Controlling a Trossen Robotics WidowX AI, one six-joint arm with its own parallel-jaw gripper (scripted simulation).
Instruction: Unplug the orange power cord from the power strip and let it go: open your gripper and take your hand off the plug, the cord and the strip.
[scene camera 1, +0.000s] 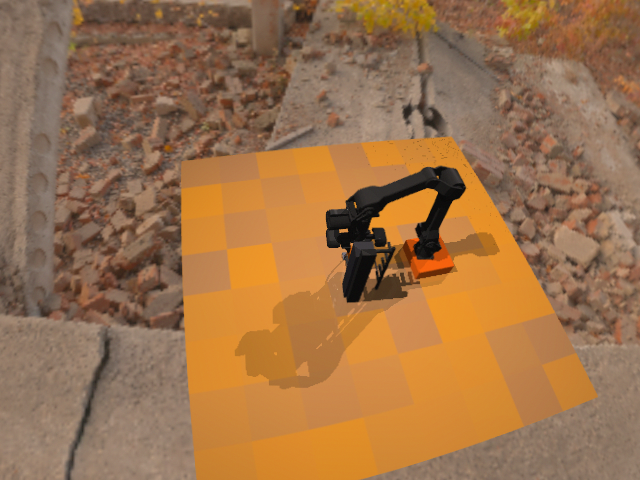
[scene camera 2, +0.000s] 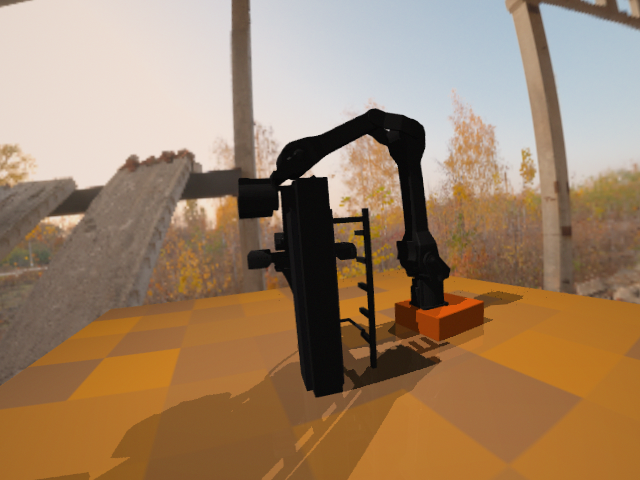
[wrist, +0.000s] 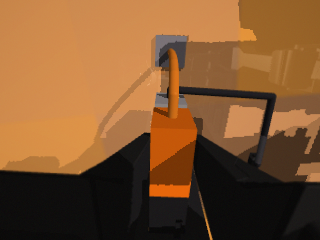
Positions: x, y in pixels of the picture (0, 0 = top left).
my gripper: scene camera 1; scene camera 2; wrist 171, 140
same spot on my gripper: (scene camera 1: 345, 243) = (scene camera 2: 281, 257)
